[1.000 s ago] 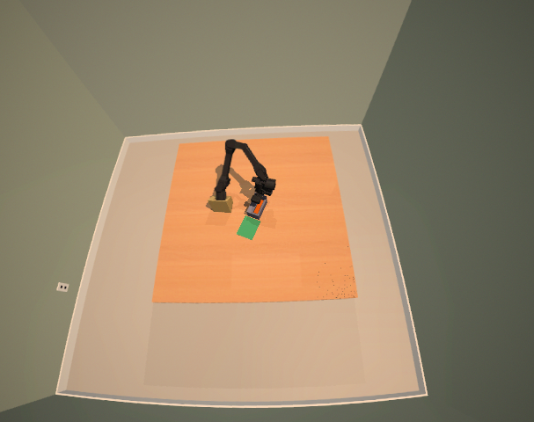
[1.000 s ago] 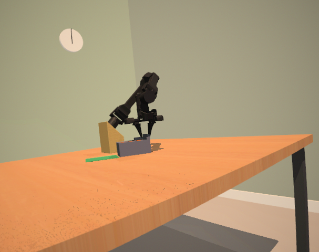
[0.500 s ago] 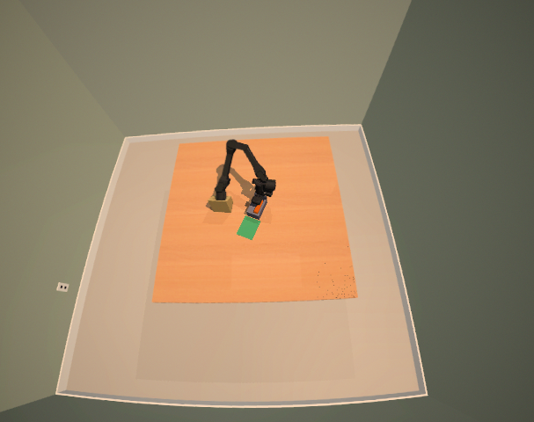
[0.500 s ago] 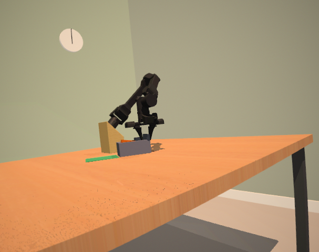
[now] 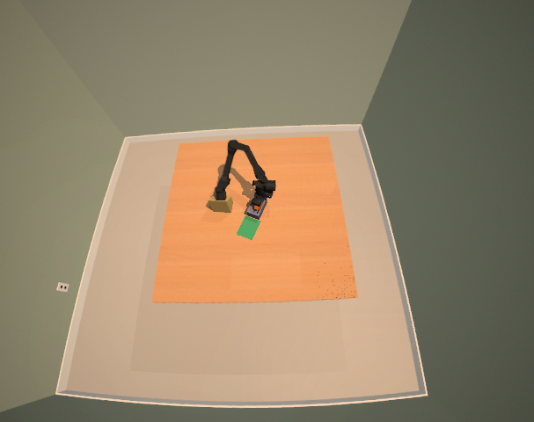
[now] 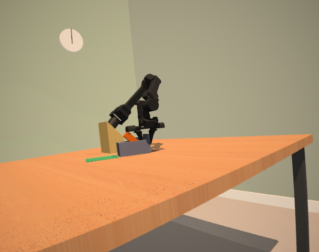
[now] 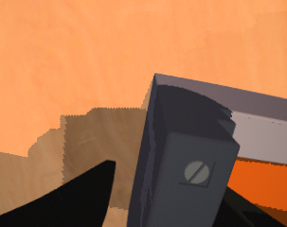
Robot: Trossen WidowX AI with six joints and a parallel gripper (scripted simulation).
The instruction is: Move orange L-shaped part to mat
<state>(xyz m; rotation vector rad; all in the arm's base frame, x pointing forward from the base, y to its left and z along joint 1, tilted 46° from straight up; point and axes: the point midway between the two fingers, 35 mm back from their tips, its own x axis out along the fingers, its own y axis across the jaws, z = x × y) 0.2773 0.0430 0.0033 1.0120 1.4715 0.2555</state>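
My gripper tip is now 50 mm to the left of the orange L-shaped part, 30 mm past it and 10 mm below it. From my gripper tip the other things lie so: green mat: 200 mm to the right, 100 mm behind, 50 mm below.
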